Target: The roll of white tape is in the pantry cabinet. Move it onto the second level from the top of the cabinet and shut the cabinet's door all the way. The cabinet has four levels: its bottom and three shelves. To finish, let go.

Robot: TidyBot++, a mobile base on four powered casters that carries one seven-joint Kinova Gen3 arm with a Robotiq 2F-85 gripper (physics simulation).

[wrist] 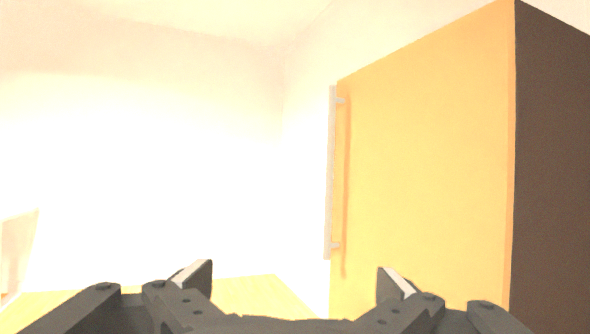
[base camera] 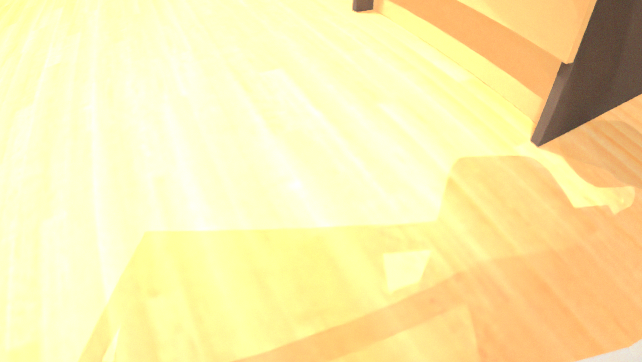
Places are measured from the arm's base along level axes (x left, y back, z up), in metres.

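Pixels of known places: gripper, fingertip midpoint: (wrist: 293, 281).
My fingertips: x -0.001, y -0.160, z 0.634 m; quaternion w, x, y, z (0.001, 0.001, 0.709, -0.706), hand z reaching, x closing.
Behind a point stands the place of what it marks.
The pantry cabinet (base camera: 600, 75) {x -0.462, y -0.533, z -0.287 m} (wrist: 552, 165) {x -0.458, y -0.531, z 0.722 m} shows its dark side panel at the right of both views. Its orange door (base camera: 545, 20) {x -0.316, y -0.524, z -0.207 m} (wrist: 425, 165) {x -0.265, y -0.637, z 0.717 m} lies across the front and looks flush against the side panel, with no gap visible at that edge. A long upright light handle (wrist: 330, 170) {x -0.091, y -0.922, z 0.703 m} is on the door's left part in the wrist view. My gripper (wrist: 293, 281) {x -0.001, y -0.160, z 0.634 m} is open and empty, in front of the cabinet and apart from the handle, which stands beyond the fingers. The roll of white tape and the shelves do not show; the door hides the inside.
Pale walls (wrist: 150, 175) {x 1.403, y -2.721, z 0.614 m} meet in a corner left of the cabinet. The wooden floor (base camera: 225, 150) {x 0.106, y -0.500, z -0.396 m} (wrist: 260, 292) {x 0.323, y -2.674, z -0.396 m} is very bright, with shadows across its near part in the base view. A pale panel-like thing (wrist: 19, 250) {x 2.319, y -2.315, z -0.047 m} stands at the far left of the wrist view.
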